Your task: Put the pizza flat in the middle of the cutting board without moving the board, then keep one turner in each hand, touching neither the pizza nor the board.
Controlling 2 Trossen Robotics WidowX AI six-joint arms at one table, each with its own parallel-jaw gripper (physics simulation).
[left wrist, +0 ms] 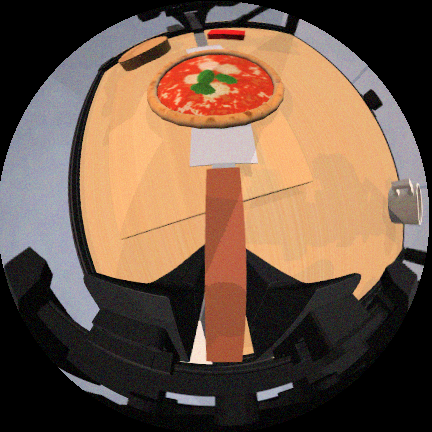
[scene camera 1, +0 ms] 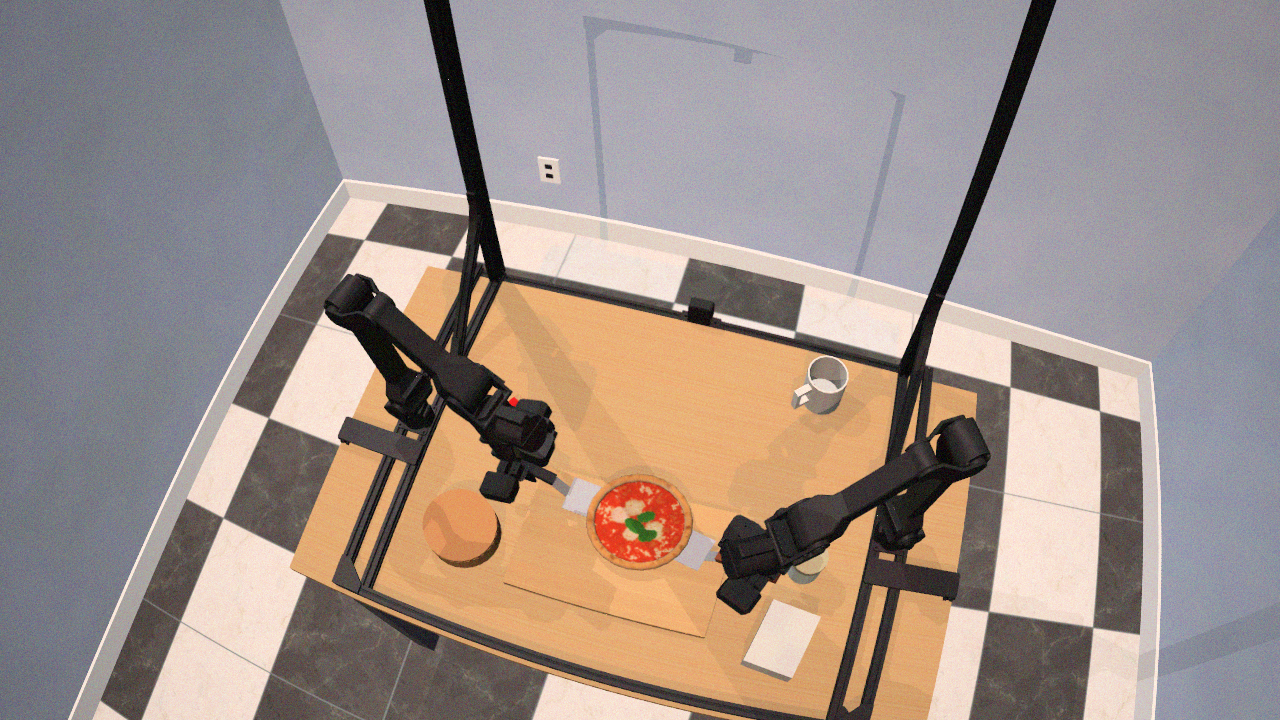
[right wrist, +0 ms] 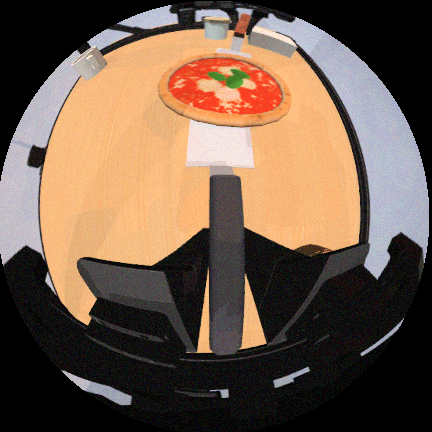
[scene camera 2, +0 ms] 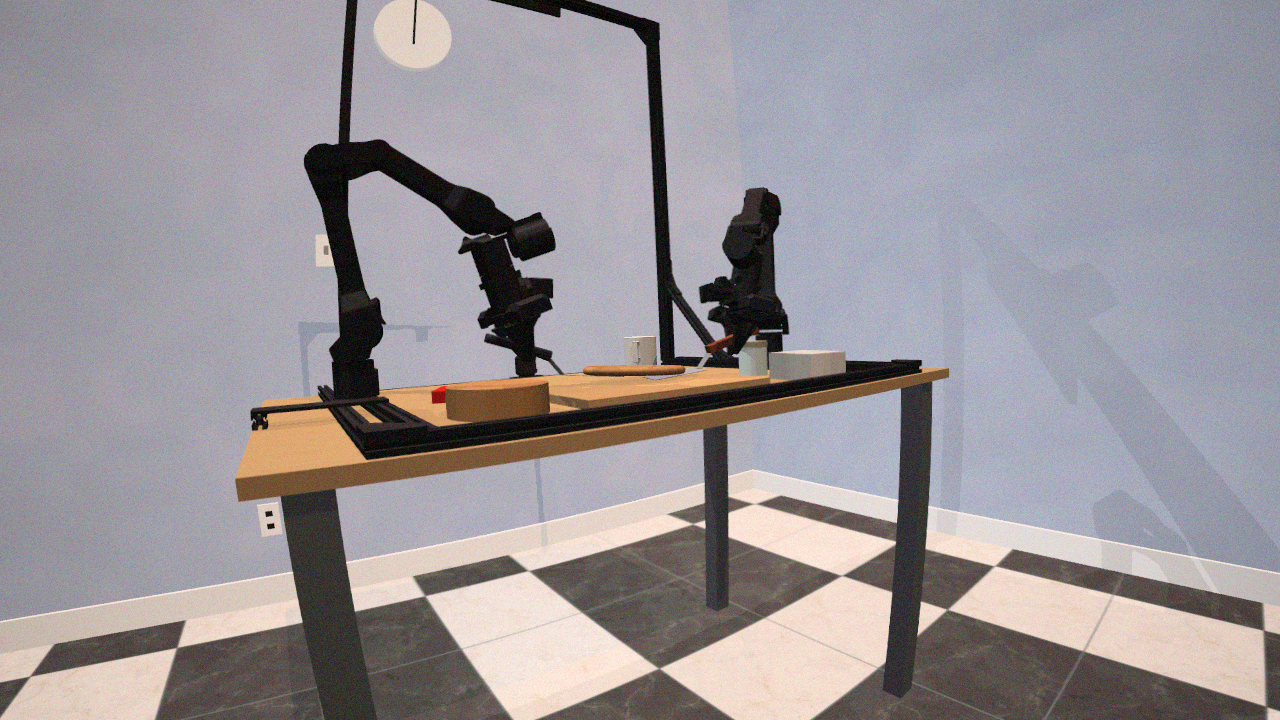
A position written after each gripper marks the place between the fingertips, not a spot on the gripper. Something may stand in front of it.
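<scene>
Scene camera 2 shows the left gripper [scene camera 2: 732, 354] and the right gripper [scene camera 2: 529, 361], along with a lidded jar [scene camera 2: 753, 356]. There's a pizza [scene camera 1: 640, 522] too, and you'd also find the pizza [scene camera 2: 609, 370] in that other view, the pizza [left wrist: 214, 88] in the left wrist view and the pizza [right wrist: 223, 89] in the right wrist view. A brown-handled turner [scene camera 1: 697, 551] is there, and the left wrist view has that brown-handled turner [left wrist: 224, 242] as well. As for the dark-handled turner [scene camera 1: 579, 495], the right wrist view gives you the same dark-handled turner [right wrist: 220, 147].
</scene>
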